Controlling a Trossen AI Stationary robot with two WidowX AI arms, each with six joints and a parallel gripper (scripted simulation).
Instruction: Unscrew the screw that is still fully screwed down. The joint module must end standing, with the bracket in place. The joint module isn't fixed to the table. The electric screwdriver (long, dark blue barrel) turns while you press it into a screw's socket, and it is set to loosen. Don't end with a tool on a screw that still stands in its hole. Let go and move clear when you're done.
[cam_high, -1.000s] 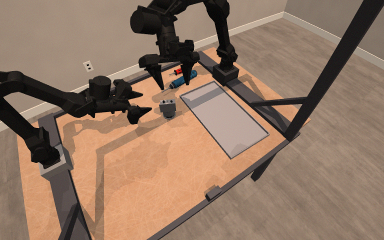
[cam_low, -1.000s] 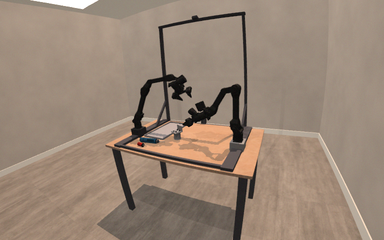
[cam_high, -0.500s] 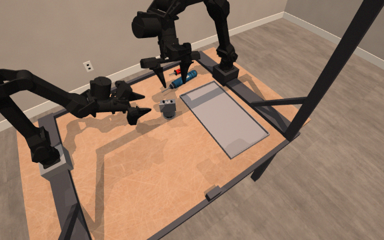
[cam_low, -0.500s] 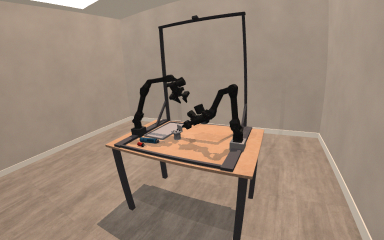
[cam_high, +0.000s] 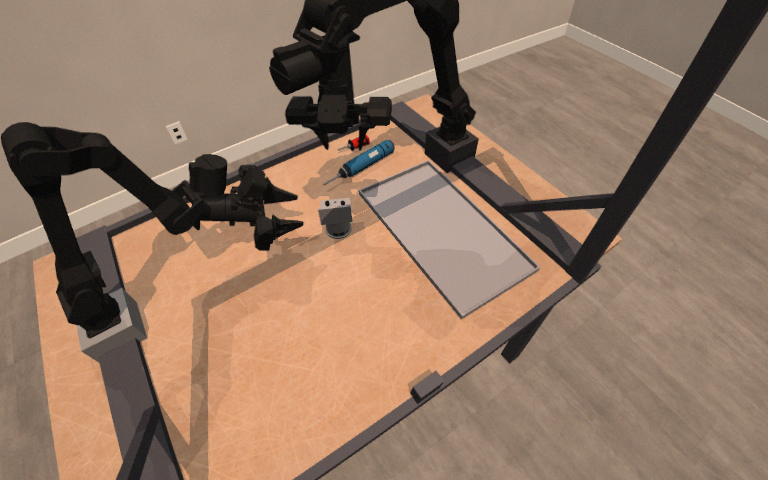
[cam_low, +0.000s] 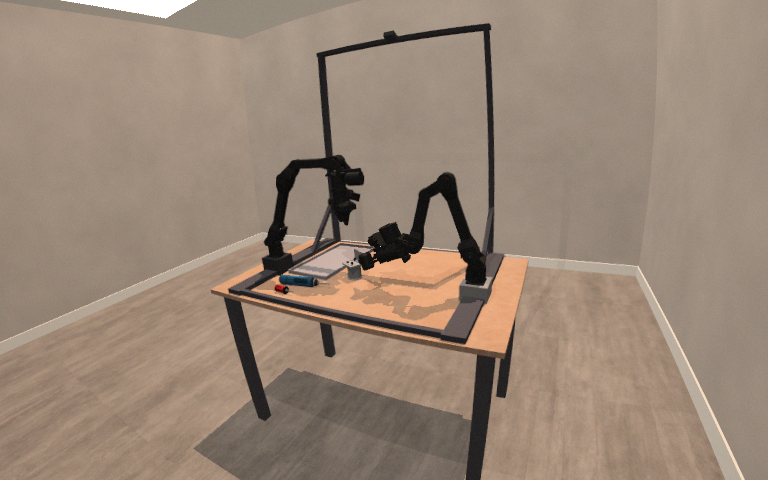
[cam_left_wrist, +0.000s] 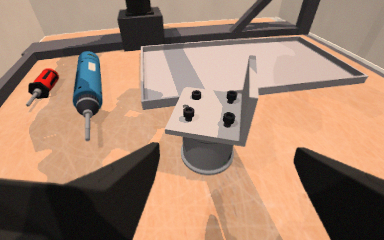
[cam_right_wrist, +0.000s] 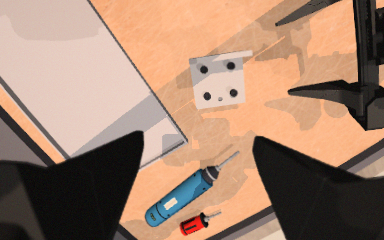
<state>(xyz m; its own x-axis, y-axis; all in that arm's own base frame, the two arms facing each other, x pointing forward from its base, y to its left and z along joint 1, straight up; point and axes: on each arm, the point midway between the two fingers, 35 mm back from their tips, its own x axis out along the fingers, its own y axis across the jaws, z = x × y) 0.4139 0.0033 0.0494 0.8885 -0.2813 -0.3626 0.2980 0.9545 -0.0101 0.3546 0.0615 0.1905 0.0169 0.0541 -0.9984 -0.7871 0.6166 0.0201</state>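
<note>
Now: the grey L-shaped bracket 10 cm to the right of my left hand, 4 cm below it and 3 cm behind it. From my left hand the other things lie so: shallow grey tray: 30 cm to the right, 18 cm behind, 10 cm below; then screwdriver bit: 16 cm to the right, 11 cm ahead, 9 cm below; then screw: 13 cm to the right, 4 cm below, 2 cm behind.
</note>
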